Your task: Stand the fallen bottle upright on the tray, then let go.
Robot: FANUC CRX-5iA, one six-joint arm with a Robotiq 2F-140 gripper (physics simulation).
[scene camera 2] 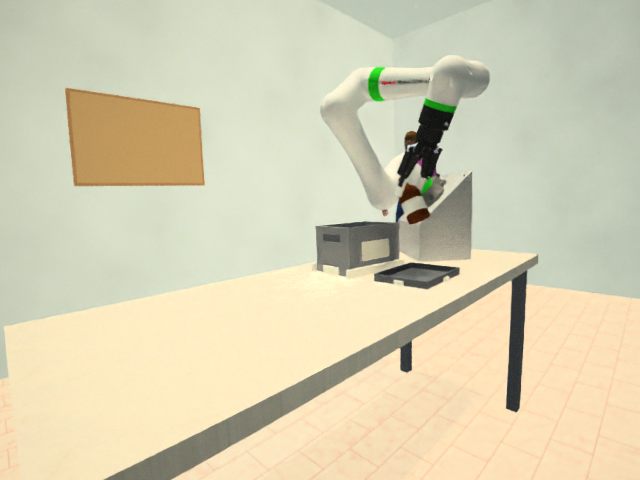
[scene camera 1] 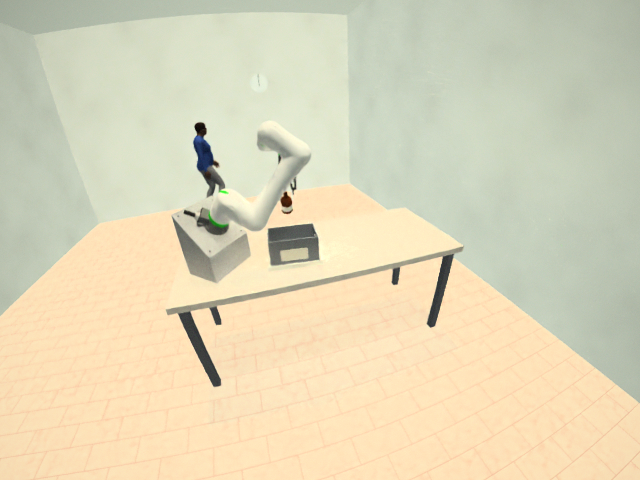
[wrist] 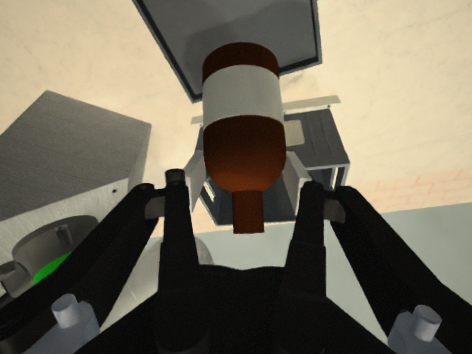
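Pixels of known places: gripper, fingertip midpoint: (scene camera 2: 407, 195) (scene camera 1: 286, 201) (wrist: 244, 164); arm's base at its link origin: (scene camera 2: 430, 200) (scene camera 1: 215, 224) (wrist: 59, 237).
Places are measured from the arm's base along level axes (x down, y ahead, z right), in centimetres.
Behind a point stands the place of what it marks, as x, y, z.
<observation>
A brown bottle with a pale label band (scene camera 1: 286, 203) {-1.6, 43.4, -7.4} (scene camera 2: 415, 204) {0.7, 47.8, -14.7} (wrist: 244, 150) {-4.4, 45.4, -13.5} hangs in the air, neck up and base down. It leans in the scene camera 2 view and looks nearly upright in the scene camera 1 view. My gripper (scene camera 2: 413, 181) (wrist: 244, 164) {-2.3, 43.9, -9.9} is shut on the bottle, with a pad on each side of its shoulder, near the neck. The dark shallow tray (scene camera 2: 416, 283) {24.3, 55.6, -18.6} (wrist: 295, 30) {25.2, 51.8, -9.1} lies on the table well below the bottle. The tray does not show in the scene camera 1 view. The arm hides much of the gripper there.
A tall grey crate (scene camera 1: 273, 253) {14.9, 27.1, 20.0} (scene camera 2: 333, 253) {17.9, 53.5, 14.8} (wrist: 317, 140) {14.3, 51.2, 5.8} stands on the table (scene camera 1: 372, 237) {25.7, 95.0, 10.1} (scene camera 2: 206, 372) {25.7, 123.3, -13.2} beside the tray. The arm's grey pedestal (scene camera 1: 227, 258) {16.4, 2.5, 11.5} (scene camera 2: 444, 232) {13.5, 9.1, -9.7} (wrist: 75, 145) {13.4, 8.8, -10.1} stands close by. A person in blue (scene camera 1: 205, 155) is on the floor beyond the table.
</observation>
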